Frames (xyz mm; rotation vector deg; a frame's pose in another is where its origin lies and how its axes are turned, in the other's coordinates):
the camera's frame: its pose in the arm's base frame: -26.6 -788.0 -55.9 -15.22 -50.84 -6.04
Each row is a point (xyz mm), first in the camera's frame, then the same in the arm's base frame.
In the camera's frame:
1: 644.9 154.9 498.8
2: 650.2 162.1 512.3
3: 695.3 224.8 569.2
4: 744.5 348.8 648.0
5: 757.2 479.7 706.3
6: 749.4 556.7 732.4
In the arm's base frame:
1: 35.3 -491.1 716.6
2: 29.9 -480.4 727.5
3: 28.1 -403.7 785.1
4: 24.7 -262.0 847.7
5: 15.1 -120.0 868.4
6: 6.0 -39.0 863.8

